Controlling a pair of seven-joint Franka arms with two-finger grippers.
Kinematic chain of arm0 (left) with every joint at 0, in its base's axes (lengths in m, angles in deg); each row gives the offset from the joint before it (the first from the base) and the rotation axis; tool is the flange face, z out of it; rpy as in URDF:
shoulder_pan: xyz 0 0 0.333 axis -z
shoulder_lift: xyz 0 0 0 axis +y
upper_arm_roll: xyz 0 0 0.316 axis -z
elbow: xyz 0.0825 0 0 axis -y
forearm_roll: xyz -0.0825 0 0.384 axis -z
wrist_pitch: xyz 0 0 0 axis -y
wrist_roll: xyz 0.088 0 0 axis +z
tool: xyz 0 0 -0.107 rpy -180 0 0
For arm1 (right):
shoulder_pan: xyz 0 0 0.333 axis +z
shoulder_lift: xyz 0 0 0 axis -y
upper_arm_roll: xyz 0 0 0.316 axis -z
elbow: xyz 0.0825 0 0 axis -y
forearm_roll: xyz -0.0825 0 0.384 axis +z
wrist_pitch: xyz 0 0 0 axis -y
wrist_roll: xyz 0.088 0 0 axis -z
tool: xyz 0 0 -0.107 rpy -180 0 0
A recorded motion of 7 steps. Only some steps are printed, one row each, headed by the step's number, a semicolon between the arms.
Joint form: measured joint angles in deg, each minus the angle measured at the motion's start. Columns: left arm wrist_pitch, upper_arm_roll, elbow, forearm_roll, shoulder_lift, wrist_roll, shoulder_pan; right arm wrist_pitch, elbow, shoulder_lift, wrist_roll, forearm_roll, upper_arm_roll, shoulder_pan.
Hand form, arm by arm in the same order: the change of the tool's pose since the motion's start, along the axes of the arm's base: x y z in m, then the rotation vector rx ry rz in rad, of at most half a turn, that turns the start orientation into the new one. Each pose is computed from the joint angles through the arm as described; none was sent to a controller.
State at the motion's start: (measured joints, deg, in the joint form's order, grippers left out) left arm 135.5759 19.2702 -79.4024 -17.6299 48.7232 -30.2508 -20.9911; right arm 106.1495 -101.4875 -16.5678 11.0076 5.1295 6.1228 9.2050
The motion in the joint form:
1: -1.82 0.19 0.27 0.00 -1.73 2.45 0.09; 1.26 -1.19 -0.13 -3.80 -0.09 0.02 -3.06
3: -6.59 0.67 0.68 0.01 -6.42 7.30 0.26; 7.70 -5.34 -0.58 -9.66 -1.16 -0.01 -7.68
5: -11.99 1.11 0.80 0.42 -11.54 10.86 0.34; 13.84 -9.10 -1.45 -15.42 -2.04 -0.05 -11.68
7: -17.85 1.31 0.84 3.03 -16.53 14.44 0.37; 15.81 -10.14 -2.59 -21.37 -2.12 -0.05 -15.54
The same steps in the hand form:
1: 0.0011 -0.0013 0.0211 0.0027 -0.0017 0.0396; -0.0006 -0.0334 -0.0091 0.0109 -0.0022 0.0102
3: -0.0004 -0.0053 0.0761 0.0153 -0.0055 0.1176; -0.0064 -0.0849 -0.0381 0.0076 -0.0381 0.0341
5: -0.0086 -0.0100 0.1325 0.0297 -0.0016 0.1797; -0.0165 -0.1280 -0.0678 0.0033 -0.0659 0.0694
7: -0.0227 -0.0153 0.1841 0.0112 0.0180 0.2600; -0.0255 -0.1678 -0.0849 0.0159 -0.0659 0.1043

